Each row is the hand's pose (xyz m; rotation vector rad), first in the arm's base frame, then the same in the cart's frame.
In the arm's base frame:
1: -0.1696 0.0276 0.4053 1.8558 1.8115 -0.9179
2: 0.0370 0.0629 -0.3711 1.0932 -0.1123 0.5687
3: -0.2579 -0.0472 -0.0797 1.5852 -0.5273 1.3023
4: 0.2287 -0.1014 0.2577 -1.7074 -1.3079 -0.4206
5: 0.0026 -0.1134 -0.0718 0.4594 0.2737 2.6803
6: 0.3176 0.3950 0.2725 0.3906 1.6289 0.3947
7: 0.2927 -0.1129 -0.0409 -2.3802 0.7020 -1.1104
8: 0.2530 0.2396 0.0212 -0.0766 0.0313 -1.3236
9: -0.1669 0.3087 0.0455 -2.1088 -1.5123 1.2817
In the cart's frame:
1: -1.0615 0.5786 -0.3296 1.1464 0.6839 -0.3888
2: -0.3144 0.2817 -0.3486 -0.1661 -0.6126 1.1726
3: -0.7323 0.2148 -0.4184 0.1151 -0.3046 2.0824
4: -0.7756 0.6287 0.0063 1.6615 2.1307 0.5866
5: -0.6253 0.3170 -0.1939 -1.2298 1.0983 2.2112
6: -0.6028 1.0003 -0.2879 -0.5934 0.6488 -0.0599
7: -0.5032 0.4902 0.0066 1.7289 0.4578 2.4814
8: -0.4746 0.7275 -0.2628 -0.1307 -1.4454 -0.9673
9: -0.6879 0.5594 -0.5913 1.8702 0.8023 -0.5027

